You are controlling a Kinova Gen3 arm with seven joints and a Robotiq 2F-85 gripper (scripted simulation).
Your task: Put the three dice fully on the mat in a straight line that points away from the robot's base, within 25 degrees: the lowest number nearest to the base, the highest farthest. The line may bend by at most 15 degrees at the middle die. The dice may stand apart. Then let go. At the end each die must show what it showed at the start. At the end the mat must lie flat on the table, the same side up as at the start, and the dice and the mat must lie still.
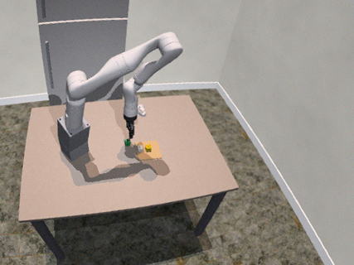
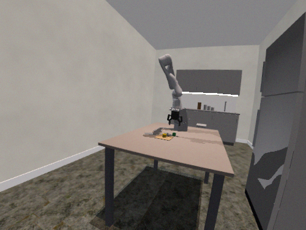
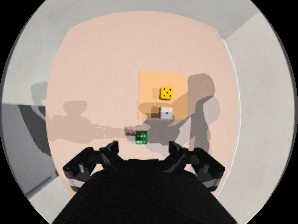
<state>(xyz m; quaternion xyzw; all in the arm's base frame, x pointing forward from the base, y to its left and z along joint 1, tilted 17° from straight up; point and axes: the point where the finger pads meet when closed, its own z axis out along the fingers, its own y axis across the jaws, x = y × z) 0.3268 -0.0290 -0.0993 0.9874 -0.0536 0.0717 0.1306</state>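
My gripper is now 10 mm past the green die, 10 mm to the right of it and 90 mm above it. The rest, counted from my hand: mat: 100 mm ahead, 70 mm to the right, 110 mm below; then white die: 50 mm ahead, 60 mm to the right, 90 mm below; then yellow die: 100 mm ahead, 70 mm to the right, 90 mm below.
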